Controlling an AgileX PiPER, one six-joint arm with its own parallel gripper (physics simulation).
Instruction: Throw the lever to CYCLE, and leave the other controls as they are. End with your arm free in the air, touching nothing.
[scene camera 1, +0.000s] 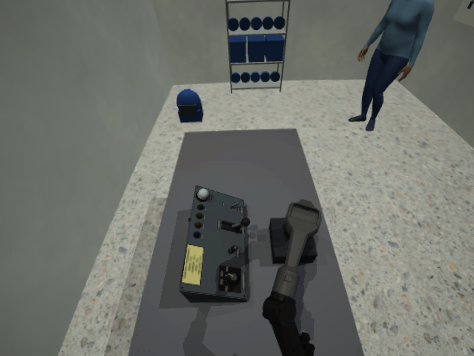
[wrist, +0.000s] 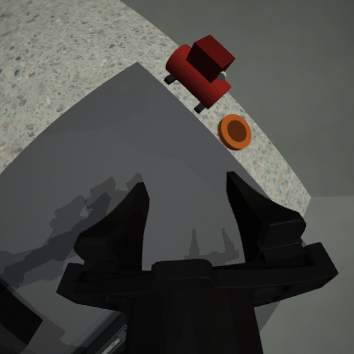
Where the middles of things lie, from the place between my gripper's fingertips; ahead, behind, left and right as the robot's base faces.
Labels:
The control panel (scene camera 1: 207, 259) is 500 mm to the right of my hand, 270 mm ahead of it and 160 mm below it.

